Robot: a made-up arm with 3 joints.
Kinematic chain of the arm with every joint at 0, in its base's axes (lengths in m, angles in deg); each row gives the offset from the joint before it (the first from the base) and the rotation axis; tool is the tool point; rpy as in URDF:
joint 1: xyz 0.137 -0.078 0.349 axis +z
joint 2: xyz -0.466 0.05 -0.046 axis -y
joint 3: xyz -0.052 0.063 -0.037 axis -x
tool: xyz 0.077 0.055 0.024 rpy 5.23 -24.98 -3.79
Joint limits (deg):
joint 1: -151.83..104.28
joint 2: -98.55..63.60
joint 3: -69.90..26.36
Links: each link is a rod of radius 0.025 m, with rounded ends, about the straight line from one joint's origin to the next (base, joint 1, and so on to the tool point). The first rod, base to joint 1, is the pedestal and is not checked.
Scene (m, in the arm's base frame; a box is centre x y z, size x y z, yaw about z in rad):
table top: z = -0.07
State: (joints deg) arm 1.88 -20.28 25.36
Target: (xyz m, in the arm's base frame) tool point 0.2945 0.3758 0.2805
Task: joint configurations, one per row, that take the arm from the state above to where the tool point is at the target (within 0.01 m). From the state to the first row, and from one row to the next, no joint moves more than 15 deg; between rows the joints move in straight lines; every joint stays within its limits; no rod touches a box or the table.
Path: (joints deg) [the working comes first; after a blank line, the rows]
Joints at the target: -88.77 -30.80 -1.79
Straight joint move there: clear.

1: -11.07 -21.78 21.48
2: -24.02 -23.29 17.60
3: -36.97 -24.79 13.72
4: -49.92 -26.29 9.84
5: -62.87 -27.80 5.97
6: -75.82 -29.30 2.09
7: -88.77 -30.80 -1.79

